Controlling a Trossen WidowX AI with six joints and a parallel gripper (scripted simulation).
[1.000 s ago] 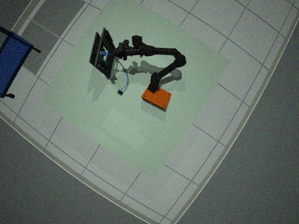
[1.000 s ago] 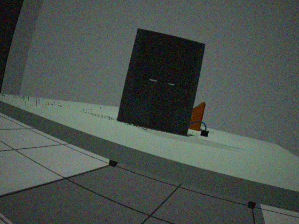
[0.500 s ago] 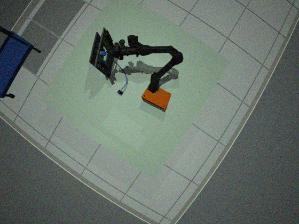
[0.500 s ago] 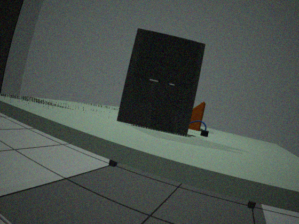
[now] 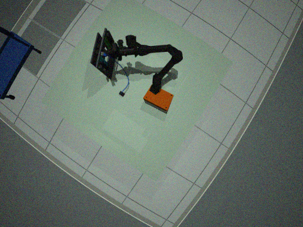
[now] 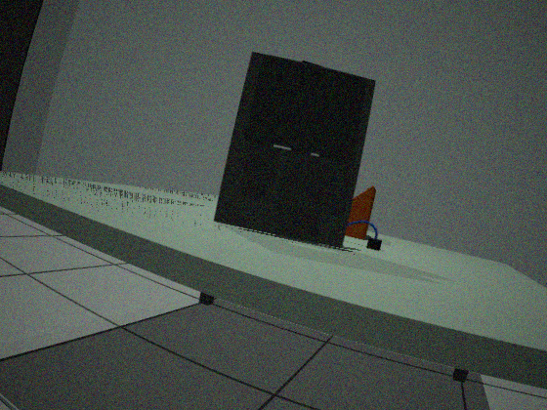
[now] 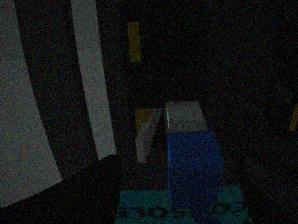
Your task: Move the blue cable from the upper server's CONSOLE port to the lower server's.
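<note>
Now: the plug 20 mm ahead of my gripper tip and 10 mm to the left of it.
</note>
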